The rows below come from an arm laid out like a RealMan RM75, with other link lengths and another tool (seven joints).
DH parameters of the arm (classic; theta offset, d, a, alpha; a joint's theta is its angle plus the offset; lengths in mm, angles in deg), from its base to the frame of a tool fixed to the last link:
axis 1: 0 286.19 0 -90
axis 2: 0 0 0 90
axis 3: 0 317.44 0 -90
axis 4: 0 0 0 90
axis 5: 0 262.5 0 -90
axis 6: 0 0 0 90
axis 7: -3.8 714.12 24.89 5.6
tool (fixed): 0 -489.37 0 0
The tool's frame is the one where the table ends.
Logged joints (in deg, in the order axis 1, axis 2, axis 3, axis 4, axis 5, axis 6, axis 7), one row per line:
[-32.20 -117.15 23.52 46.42 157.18 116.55 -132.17]
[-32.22 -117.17 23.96 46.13 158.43 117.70 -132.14]
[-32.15 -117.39 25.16 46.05 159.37 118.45 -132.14]
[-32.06 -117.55 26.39 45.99 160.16 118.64 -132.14]
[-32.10 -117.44 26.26 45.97 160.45 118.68 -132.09]
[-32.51 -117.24 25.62 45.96 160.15 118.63 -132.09]
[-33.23 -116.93 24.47 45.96 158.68 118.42 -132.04]
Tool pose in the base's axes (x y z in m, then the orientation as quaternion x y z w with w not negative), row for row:
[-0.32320 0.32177 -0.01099 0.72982 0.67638 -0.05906 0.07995]
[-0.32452 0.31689 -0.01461 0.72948 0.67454 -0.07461 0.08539]
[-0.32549 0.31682 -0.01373 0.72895 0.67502 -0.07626 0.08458]
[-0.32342 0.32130 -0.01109 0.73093 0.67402 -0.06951 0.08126]
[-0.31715 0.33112 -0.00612 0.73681 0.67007 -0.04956 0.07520]
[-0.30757 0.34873 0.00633 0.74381 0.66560 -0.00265 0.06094]
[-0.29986 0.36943 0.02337 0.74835 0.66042 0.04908 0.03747]
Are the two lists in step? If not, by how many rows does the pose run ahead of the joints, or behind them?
The pose runs 2 rows ahead of the joints: the pose in row i belongs to the joints in row i + 2.
